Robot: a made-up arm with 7 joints.
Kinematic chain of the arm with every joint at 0, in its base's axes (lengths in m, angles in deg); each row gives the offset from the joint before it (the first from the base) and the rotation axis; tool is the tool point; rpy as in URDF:
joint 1: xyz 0 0 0.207 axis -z
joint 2: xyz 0 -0.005 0.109 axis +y
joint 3: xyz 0 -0.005 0.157 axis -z
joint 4: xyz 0 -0.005 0.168 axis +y
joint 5: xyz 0 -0.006 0.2 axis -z
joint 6: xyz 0 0 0.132 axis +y
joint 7: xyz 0 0 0.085 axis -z
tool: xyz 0 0 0 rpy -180 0 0
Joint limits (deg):
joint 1: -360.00..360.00
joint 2: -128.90..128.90
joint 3: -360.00..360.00
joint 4: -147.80..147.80
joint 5: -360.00..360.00
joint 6: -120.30..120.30
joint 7: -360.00..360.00
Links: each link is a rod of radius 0.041 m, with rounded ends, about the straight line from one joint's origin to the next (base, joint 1, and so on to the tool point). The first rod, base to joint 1, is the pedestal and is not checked.
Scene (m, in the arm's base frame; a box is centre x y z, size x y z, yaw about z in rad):
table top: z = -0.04
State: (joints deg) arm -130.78 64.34 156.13 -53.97 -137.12 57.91 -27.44
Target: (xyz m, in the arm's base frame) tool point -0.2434 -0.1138 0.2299
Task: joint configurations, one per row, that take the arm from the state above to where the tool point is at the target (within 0.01 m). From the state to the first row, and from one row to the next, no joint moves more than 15 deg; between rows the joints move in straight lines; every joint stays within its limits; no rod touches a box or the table.
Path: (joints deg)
1: -135.21 62.41 149.19 -67.11 -140.32 60.69 -27.44
2: -139.65 60.48 142.26 -80.25 -143.53 63.47 -27.44
3: -144.08 58.55 135.32 -93.39 -146.73 66.24 -27.44
4: -148.52 56.62 128.38 -106.54 -149.94 69.02 -27.44
5: -152.95 54.68 121.45 -119.68 -153.14 71.80 -27.44

